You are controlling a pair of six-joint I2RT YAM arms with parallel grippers.
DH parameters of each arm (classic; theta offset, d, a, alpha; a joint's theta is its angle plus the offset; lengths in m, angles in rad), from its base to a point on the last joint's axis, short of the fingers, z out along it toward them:
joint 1: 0 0.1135 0.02 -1.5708
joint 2: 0 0 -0.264 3.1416
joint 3: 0.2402 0 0.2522 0
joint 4: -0.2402 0 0.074 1.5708
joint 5: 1.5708 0 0 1.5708
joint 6: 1.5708 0.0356 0 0
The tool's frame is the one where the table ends.
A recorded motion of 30 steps. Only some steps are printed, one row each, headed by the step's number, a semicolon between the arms.
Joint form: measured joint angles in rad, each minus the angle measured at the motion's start. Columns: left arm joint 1, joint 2, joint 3, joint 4, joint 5, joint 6; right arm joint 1, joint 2, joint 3, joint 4, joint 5, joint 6.
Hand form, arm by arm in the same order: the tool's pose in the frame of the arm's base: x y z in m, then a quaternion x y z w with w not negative. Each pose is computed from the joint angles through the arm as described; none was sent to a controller.
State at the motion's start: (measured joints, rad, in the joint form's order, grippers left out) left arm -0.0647 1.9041 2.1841 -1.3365 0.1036 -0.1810; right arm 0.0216 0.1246 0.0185 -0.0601 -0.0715 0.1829
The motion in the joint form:
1: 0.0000 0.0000 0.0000 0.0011 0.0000 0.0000; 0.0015 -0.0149 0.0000 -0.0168 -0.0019 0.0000
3: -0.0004 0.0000 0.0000 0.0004 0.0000 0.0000; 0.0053 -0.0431 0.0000 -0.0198 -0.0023 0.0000
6: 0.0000 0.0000 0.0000 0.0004 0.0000 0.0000; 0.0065 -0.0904 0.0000 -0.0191 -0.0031 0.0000
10: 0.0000 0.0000 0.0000 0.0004 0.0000 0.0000; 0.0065 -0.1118 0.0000 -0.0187 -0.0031 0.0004
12: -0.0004 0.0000 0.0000 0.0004 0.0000 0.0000; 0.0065 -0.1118 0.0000 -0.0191 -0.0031 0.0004
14: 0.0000 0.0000 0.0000 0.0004 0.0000 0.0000; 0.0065 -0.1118 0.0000 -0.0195 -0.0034 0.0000
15: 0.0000 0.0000 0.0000 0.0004 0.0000 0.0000; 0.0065 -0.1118 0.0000 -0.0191 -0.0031 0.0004
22: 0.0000 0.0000 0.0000 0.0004 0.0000 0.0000; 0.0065 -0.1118 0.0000 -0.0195 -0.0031 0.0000
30: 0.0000 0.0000 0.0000 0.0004 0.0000 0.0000; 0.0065 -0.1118 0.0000 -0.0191 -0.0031 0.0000
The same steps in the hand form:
1: 0.3781 -0.0282 0.3931 -0.04294 0.96482 -0.08088 0.24646; 0.1149 0.0053 0.1615 0.03734 0.76291 0.09418 0.63852
3: 0.3780 -0.0283 0.3931 -0.04277 0.96491 -0.08090 0.24611; 0.1134 0.0057 0.1639 0.03477 0.75485 0.09625 0.64786
6: 0.3780 -0.0282 0.3931 -0.04297 0.96490 -0.08085 0.24613; 0.1109 0.0058 0.1683 0.03216 0.73906 0.09824 0.66566
10: 0.3780 -0.0282 0.3931 -0.04297 0.96490 -0.08085 0.24613; 0.1097 0.0057 0.1703 0.03144 0.73173 0.09894 0.67364
12: 0.3780 -0.0283 0.3931 -0.04277 0.96491 -0.08090 0.24611; 0.1097 0.0057 0.1702 0.03145 0.73186 0.09893 0.67350
14: 0.3780 -0.0282 0.3931 -0.04297 0.96490 -0.08085 0.24613; 0.1097 0.0057 0.1702 0.03122 0.73201 0.09889 0.67336
15: 0.3780 -0.0282 0.3931 -0.04297 0.96490 -0.08085 0.24613; 0.1097 0.0057 0.1702 0.03145 0.73186 0.09893 0.67350
22: 0.3780 -0.0282 0.3931 -0.04297 0.96490 -0.08085 0.24613; 0.1097 0.0057 0.1702 0.03132 0.73200 0.09879 0.67337
30: 0.3780 -0.0282 0.3931 -0.04297 0.96490 -0.08085 0.24613; 0.1097 0.0057 0.1702 0.03131 0.73187 0.09880 0.67352

